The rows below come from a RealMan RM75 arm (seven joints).
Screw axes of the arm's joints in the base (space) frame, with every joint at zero. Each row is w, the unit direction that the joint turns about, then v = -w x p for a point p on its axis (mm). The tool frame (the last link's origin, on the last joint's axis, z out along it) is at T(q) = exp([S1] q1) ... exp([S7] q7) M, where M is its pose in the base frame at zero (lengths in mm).
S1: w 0 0 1 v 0 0 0
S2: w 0 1 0 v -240.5 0 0
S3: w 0 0 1 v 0 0 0
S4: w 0 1 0 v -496.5 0 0
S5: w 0 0 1 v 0 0 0
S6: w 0 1 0 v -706.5 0 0
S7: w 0 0 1 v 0 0 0
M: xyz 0 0 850.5 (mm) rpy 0 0 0 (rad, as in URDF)
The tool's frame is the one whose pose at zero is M.
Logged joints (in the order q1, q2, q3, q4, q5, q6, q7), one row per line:
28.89 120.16 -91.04 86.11 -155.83 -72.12 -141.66
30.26 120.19 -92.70 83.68 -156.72 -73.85 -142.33
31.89 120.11 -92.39 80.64 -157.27 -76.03 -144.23
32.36 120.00 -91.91 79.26 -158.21 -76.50 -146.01
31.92 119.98 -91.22 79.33 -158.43 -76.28 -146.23
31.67 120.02 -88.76 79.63 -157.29 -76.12 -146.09
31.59 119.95 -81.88 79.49 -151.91 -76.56 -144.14
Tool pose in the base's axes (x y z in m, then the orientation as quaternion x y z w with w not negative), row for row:
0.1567 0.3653 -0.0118 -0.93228 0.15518 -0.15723 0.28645
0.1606 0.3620 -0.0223 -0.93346 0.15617 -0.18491 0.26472
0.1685 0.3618 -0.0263 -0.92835 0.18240 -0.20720 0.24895
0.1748 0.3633 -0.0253 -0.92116 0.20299 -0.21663 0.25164
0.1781 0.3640 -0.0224 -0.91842 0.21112 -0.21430 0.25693
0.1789 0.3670 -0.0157 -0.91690 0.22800 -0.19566 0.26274
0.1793 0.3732 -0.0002 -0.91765 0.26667 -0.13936 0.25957
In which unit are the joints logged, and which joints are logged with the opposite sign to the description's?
The joints are logged in degrees. Opposite sign: q4, q7.
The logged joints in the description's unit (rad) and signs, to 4 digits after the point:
0.5042 2.0972 -1.5889 -1.5029 -2.7197 -1.2587 2.4724
0.5281 2.0977 -1.6179 -1.4605 -2.7353 -1.2889 2.4841
0.5566 2.0963 -1.6125 -1.4074 -2.7449 -1.3270 2.5173
0.5648 2.0944 -1.6041 -1.3833 -2.7613 -1.3352 2.5484
0.5571 2.0940 -1.5921 -1.3846 -2.7651 -1.3313 2.5522
0.5527 2.0947 -1.5492 -1.3898 -2.7452 -1.3285 2.5498
0.5513 2.0935 -1.4291 -1.3874 -2.6513 -1.3362 2.5157

